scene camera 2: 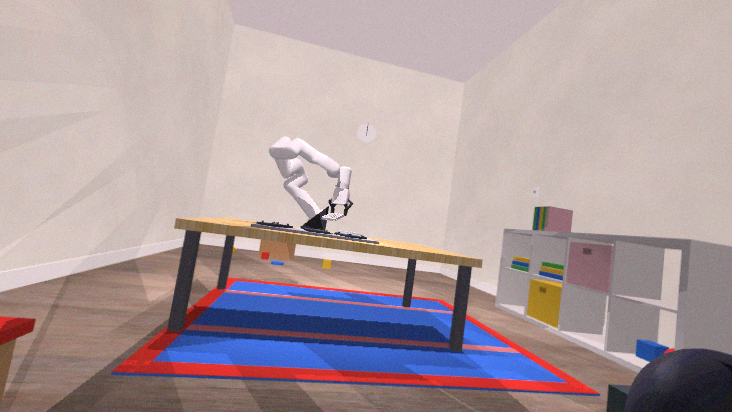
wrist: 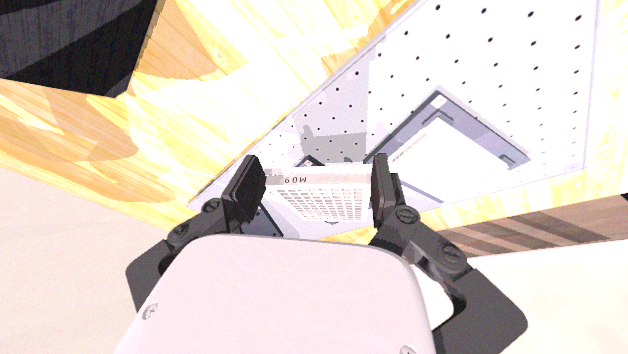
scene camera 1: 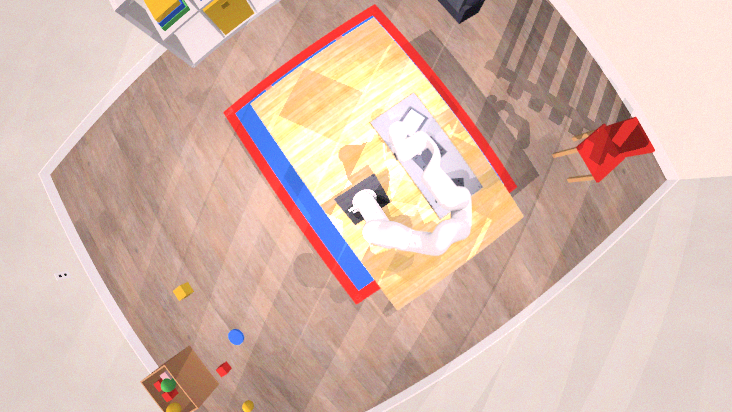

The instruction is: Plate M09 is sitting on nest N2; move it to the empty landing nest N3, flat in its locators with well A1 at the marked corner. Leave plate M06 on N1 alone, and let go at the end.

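Note:
Plate M09 (scene camera 2: 332,217) (wrist: 320,200), white with a grid of wells, hangs in the air above the grey perforated board (scene camera 1: 463,166) (wrist: 555,115). My gripper (scene camera 2: 339,211) (wrist: 314,168) is shut on it, one finger at each side. The arm hides both in scene camera 1. Plate M06 (scene camera 1: 413,118) (scene camera 2: 350,233) (wrist: 445,155) lies in nest N1 (wrist: 480,119), right in the wrist view. A dark nest corner with a pale mark (wrist: 308,161) shows behind M09. A dark nest (scene camera 1: 458,181) (scene camera 2: 275,224) stands at the board's other end. Which is N2 or N3 cannot be read.
The board lies on the wooden table (scene camera 1: 307,138) (scene camera 2: 409,250). The black robot base (scene camera 1: 350,207) (scene camera 2: 313,221) (wrist: 75,55) stands beside the board. The white arm (scene camera 1: 450,197) (scene camera 2: 315,156) reaches over the board. A red chair (scene camera 1: 596,153) and a shelf (scene camera 2: 630,239) stand away from the table.

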